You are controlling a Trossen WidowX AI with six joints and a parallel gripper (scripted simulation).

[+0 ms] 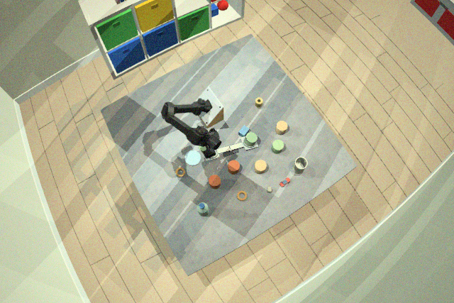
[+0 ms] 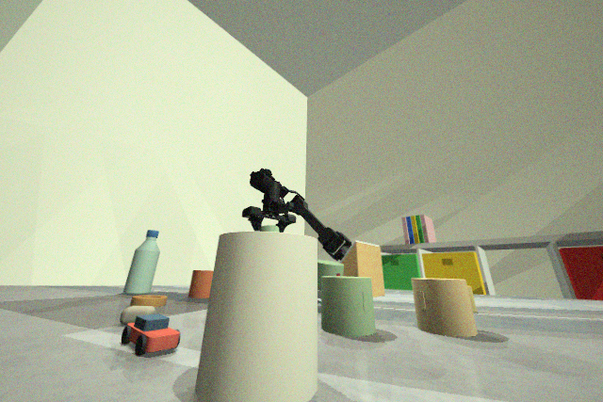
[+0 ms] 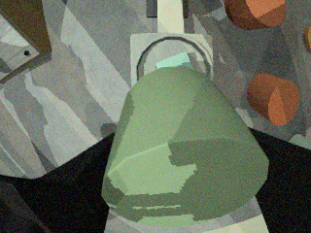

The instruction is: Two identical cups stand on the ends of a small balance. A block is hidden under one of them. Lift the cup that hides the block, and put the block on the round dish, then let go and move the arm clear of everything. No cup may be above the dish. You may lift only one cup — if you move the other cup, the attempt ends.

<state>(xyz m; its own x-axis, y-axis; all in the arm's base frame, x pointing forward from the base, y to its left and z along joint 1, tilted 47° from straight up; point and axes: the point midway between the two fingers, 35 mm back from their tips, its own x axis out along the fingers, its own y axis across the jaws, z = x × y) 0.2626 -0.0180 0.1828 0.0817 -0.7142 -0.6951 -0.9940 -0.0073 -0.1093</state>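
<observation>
The pale mint block is 1 cm ahead of my gripper tip, 3 cm to the left of it and 7 cm below it. The rest, counted from my gripper tip: round dish: 4 cm behind, 8 cm to the right, 16 cm below; blue block: 4 cm behind, 28 cm to the left, 14 cm below; balance: 3 cm ahead, 15 cm to the left, 12 cm below.
</observation>
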